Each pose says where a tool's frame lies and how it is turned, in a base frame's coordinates. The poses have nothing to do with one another.
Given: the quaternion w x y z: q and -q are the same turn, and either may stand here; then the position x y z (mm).
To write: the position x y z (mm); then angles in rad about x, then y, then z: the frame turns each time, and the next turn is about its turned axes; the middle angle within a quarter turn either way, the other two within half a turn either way. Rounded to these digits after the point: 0 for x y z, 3 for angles.
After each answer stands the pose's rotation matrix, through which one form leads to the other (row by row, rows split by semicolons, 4 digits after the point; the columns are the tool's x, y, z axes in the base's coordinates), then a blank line. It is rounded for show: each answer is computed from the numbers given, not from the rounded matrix.
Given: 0.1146 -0.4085 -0.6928 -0.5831 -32 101 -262
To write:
-32 101 -262 -1.886 0.323 -2.312
-0.6400 0.6997 0.3176; 0.4324 -0.0138 0.9016; 0.6352 0.7143 -0.2937

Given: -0.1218 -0.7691 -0.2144 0.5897 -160 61 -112
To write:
-160 61 -112 2.129 -1.025 -1.149
0.2126 0.4734 -0.8548; 0.1861 -0.8784 -0.4402; -0.9592 -0.0655 -0.2749

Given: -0.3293 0.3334 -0.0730 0.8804 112 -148 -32
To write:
112 -148 -32 -0.118 0.688 -2.383
-0.5608 0.5311 0.6351; -0.6285 -0.7725 0.0910; 0.5390 -0.3481 0.7670

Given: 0.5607 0.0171 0.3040 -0.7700 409 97 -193
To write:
409 97 -193 0.539 0.320 -1.972
-0.3706 0.8739 0.3146; -0.8531 -0.1864 -0.4873; -0.3672 -0.4490 0.8146

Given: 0.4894 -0.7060 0.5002 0.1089 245 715 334
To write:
245 715 334 -2.127 0.342 1.041
0.4759 -0.8129 0.3358; -0.5997 -0.0206 0.8000; -0.6434 -0.5821 -0.4973

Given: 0.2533 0.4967 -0.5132 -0.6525 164 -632 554
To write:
164 -632 554 -1.619 -1.139 2.699
-0.3783 -0.1793 -0.9082; -0.8404 -0.3449 0.4181; -0.3882 0.9214 -0.0202

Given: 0.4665 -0.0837 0.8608 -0.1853 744 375 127
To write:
744 375 127 2.689 0.987 -3.089
-0.5507 0.0288 0.8342; -0.3170 0.9173 -0.2409; -0.7722 -0.3971 -0.4961

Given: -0.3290 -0.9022 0.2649 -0.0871 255 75 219
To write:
255 75 219 2.447 -0.017 0.565
0.8445 -0.5353 -0.0171; -0.4207 -0.6432 -0.6398; 0.3315 0.5475 -0.7683

